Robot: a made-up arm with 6 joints. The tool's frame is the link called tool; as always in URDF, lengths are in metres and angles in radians. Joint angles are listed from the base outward. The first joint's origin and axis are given. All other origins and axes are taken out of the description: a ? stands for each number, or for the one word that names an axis. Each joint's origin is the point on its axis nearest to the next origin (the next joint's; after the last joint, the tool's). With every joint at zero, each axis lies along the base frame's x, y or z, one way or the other. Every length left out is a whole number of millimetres.
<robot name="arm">
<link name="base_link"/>
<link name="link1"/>
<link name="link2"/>
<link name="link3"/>
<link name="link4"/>
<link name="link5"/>
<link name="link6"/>
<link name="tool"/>
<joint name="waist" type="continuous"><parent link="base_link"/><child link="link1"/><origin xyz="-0.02 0.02 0.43"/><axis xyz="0 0 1"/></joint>
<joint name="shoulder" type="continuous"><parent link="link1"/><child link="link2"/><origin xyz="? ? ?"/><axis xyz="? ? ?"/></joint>
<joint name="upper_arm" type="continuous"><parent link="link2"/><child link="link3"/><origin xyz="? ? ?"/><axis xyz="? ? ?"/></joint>
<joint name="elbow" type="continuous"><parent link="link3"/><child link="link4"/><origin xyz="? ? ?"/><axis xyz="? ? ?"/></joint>
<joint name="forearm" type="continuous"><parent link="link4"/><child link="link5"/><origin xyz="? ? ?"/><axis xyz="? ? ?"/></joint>
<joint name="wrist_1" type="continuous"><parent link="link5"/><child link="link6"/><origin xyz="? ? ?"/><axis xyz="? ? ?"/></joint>
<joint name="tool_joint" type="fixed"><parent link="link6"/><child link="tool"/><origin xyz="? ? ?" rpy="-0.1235 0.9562 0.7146"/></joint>
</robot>
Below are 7 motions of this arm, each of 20 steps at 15 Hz.
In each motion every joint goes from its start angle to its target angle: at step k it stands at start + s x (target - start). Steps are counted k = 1, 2, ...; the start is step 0. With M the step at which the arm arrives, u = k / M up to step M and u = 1 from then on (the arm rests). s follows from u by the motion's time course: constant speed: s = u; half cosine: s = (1 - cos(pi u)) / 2; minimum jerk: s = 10 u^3 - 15 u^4 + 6 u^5.
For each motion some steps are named. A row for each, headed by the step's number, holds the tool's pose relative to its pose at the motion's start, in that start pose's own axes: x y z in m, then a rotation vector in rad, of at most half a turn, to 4 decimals.
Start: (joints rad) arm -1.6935 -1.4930 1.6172 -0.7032 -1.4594 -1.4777
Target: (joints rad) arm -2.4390 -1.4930 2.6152 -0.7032 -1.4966 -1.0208
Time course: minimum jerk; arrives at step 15
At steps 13, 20:
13: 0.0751 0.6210 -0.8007 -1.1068 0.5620 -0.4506
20: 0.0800 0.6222 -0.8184 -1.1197 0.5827 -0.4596

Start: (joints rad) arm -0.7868 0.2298 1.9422 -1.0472 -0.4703 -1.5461
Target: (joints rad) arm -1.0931 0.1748 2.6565 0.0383 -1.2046 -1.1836
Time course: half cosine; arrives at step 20
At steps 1, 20:
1: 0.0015 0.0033 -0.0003 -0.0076 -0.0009 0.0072
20: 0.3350 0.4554 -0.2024 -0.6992 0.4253 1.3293

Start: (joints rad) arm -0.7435 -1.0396 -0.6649 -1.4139 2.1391 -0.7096
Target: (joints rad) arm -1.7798 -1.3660 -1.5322 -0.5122 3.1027 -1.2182
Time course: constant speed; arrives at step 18
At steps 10, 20:
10: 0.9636 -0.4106 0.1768 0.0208 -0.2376 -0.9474
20: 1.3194 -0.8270 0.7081 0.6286 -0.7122 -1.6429

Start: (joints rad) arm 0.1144 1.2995 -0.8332 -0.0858 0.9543 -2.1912
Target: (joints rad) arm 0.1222 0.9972 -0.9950 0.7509 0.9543 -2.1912
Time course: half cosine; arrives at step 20
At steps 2, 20:
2: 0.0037 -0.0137 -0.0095 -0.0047 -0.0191 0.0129
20: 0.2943 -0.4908 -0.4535 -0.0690 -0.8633 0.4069

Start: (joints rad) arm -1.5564 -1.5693 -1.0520 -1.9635 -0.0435 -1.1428
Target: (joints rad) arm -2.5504 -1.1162 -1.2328 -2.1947 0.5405 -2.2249
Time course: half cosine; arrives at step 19
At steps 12, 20:
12: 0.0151 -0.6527 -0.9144 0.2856 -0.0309 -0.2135
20: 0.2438 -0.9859 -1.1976 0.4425 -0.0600 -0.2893

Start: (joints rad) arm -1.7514 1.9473 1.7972 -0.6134 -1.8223 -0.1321
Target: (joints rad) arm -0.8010 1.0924 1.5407 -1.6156 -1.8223 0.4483
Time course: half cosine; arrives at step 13
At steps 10, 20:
10: -0.2044 1.2279 0.4205 -0.7612 1.2348 -1.1701
20: -0.1076 1.4219 0.4315 -0.7835 1.4577 -1.3230

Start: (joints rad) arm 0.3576 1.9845 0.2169 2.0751 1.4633 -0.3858
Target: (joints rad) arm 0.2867 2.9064 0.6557 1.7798 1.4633 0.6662
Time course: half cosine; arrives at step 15
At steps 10, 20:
10: 0.5322 -1.1921 -0.6811 -1.4300 -0.6259 0.8242
20: 0.8082 -1.5989 -0.6400 -1.9603 -0.7924 1.0493

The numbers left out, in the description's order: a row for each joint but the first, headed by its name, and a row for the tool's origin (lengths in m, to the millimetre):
shoulder: xyz 0 0.04 0, axis 0 1 0
upper_arm: xyz -0.01 0 1.12, axis 0 1 0
elbow: xyz -0.01 0 0.75, axis 0 0 1
forearm: xyz 0.01 -0.01 0, axis 0 1 0
wrist_1: xyz 0.03 0 0.2, axis 0 0 1
tool: xyz 0.02 0 0

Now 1 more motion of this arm.
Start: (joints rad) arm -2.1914 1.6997 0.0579 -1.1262 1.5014 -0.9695
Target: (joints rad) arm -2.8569 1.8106 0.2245 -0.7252 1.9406 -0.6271
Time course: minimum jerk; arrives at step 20
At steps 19, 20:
19: -0.4447 0.0151 1.0410 -0.7280 1.0871 -0.2496
20: -0.4448 0.0153 1.0422 -0.7287 1.0884 -0.2499

